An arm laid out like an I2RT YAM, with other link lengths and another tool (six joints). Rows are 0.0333 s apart.
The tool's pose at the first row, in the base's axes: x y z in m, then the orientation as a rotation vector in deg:
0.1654, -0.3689, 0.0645, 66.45, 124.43, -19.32
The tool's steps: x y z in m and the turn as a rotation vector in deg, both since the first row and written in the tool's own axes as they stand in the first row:
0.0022, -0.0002, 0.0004, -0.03, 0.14, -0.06
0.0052, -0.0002, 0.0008, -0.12, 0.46, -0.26
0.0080, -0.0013, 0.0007, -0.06, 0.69, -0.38
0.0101, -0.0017, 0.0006, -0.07, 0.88, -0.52
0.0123, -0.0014, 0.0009, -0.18, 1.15, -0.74
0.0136, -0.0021, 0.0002, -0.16, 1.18, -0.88
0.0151, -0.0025, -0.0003, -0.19, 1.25, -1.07
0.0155, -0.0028, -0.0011, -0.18, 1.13, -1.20
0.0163, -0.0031, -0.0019, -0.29, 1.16, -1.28
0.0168, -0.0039, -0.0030, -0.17, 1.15, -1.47
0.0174, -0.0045, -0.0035, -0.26, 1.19, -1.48
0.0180, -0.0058, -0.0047, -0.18, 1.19, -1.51
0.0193, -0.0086, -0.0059, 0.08, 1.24, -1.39
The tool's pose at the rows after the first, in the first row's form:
0.1645, -0.3678, 0.0628, 66.43, 124.59, -19.24
0.1635, -0.3660, 0.0605, 66.30, 124.99, -19.06
0.1614, -0.3648, 0.0587, 66.30, 125.27, -19.06
0.1602, -0.3636, 0.0574, 66.22, 125.52, -19.02
0.1597, -0.3622, 0.0558, 66.03, 125.89, -18.85
0.1583, -0.3614, 0.0554, 65.91, 126.01, -18.92
0.1572, -0.3604, 0.0548, 65.72, 126.19, -18.93
0.1564, -0.3599, 0.0551, 65.54, 126.17, -19.06
0.1555, -0.3592, 0.0552, 65.41, 126.24, -18.95
0.1542, -0.3588, 0.0556, 65.27, 126.36, -19.18
0.1533, -0.3585, 0.0556, 65.22, 126.39, -19.06
0.1515, -0.3582, 0.0560, 65.23, 126.42, -19.16
0.1482, -0.3584, 0.0559, 65.52, 126.40, -19.38

